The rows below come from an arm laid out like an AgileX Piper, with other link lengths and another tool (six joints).
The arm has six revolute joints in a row. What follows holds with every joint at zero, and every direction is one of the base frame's.
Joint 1 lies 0.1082 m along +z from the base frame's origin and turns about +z.
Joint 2 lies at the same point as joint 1 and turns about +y.
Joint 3 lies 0.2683 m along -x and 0.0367 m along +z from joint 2 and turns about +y.
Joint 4 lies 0.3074 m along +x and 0.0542 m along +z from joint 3 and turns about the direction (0.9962, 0, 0.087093).
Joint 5 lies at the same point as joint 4 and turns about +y.
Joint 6 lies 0.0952 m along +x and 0.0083 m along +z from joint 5 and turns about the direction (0.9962, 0, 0.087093).
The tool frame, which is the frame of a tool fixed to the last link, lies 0.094 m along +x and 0.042 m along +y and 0.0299 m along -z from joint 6; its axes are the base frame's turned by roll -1.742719, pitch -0.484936 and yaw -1.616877 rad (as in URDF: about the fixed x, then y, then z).
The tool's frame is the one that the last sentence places.
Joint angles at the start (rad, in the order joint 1, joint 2, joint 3, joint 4, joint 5, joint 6):
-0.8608 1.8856 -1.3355 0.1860 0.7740 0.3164
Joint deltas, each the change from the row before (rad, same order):
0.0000 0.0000 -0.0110 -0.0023 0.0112 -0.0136
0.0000 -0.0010 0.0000 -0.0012 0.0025 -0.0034
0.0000 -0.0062 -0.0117 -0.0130 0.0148 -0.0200
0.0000 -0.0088 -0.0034 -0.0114 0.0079 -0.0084
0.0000 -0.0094 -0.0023 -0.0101 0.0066 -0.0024
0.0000 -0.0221 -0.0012 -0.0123 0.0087 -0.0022
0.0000 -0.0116 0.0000 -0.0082 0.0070 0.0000
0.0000 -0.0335 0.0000 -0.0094 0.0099 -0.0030
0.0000 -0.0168 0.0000 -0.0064 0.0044 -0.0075
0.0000 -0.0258 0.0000 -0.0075 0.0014 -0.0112
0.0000 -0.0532 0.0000 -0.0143 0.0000 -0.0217
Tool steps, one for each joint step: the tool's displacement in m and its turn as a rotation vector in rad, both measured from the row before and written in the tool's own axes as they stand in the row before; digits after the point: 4 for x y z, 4 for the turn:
0.0000 -0.0005 -0.0028 -0.0004 0.0046 -0.0160
0.0001 0.0006 -0.0003 -0.0016 0.0016 -0.0041
0.0013 0.0004 -0.0051 0.0014 0.0156 -0.0282
0.0012 0.0008 -0.0041 0.0026 0.0120 -0.0151
0.0010 0.0005 -0.0042 0.0035 0.0096 -0.0084
0.0009 0.0006 -0.0093 0.0126 0.0128 -0.0099
0.0007 0.0010 -0.0045 0.0033 0.0074 -0.0048
0.0005 0.0006 -0.0140 0.0218 0.0122 -0.0094
0.0007 0.0006 -0.0069 0.0112 0.0095 -0.0111
0.0010 -0.0001 -0.0108 0.0227 0.0139 -0.0151
0.0022 -0.0005 -0.0223 0.0494 0.0290 -0.0283

